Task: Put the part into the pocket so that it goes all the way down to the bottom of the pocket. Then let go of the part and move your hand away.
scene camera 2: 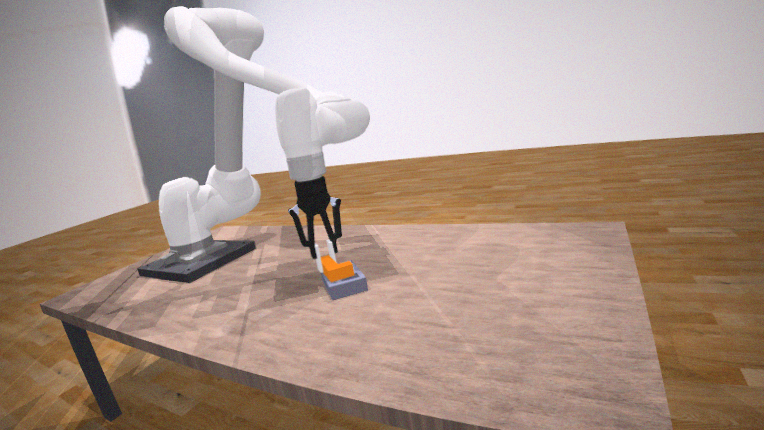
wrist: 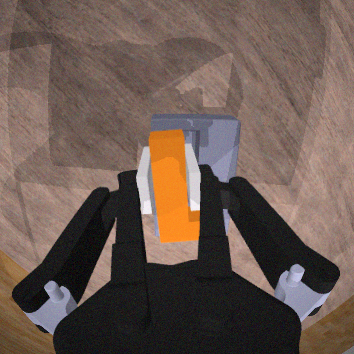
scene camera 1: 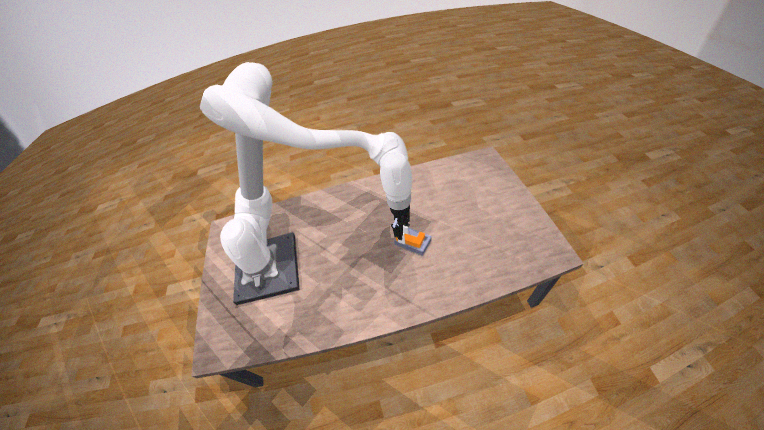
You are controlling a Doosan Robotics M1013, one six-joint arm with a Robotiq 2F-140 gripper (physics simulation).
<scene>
My gripper [scene camera 2: 327, 268] carries an orange L-shaped part [wrist: 176, 222]; nothing else touches it.
</scene>
